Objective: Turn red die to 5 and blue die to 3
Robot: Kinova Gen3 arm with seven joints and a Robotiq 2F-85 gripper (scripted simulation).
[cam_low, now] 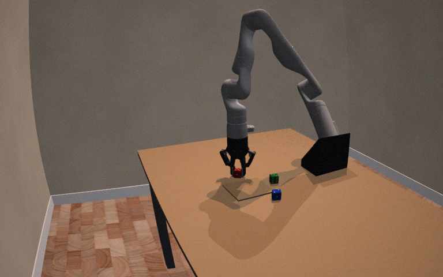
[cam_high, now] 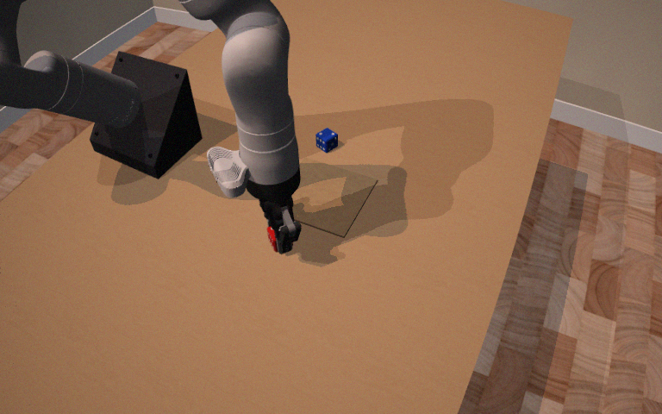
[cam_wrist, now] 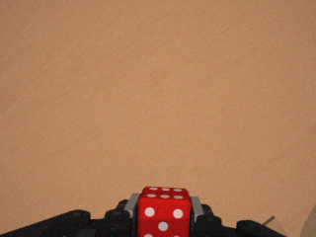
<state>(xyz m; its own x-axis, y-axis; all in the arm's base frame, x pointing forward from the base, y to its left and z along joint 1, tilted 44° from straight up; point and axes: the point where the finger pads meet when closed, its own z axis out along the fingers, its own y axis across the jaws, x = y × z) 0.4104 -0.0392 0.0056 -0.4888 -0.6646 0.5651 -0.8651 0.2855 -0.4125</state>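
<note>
Now: the thin tan mat 10 mm behind my hand, 120 mm to the left of it and 20 mm below it. The rest, counted from my hand: blue die (80 mm behind, 230 mm to the left); then red die (right at my hand); then green die (110 mm behind, 100 mm to the left).
</note>
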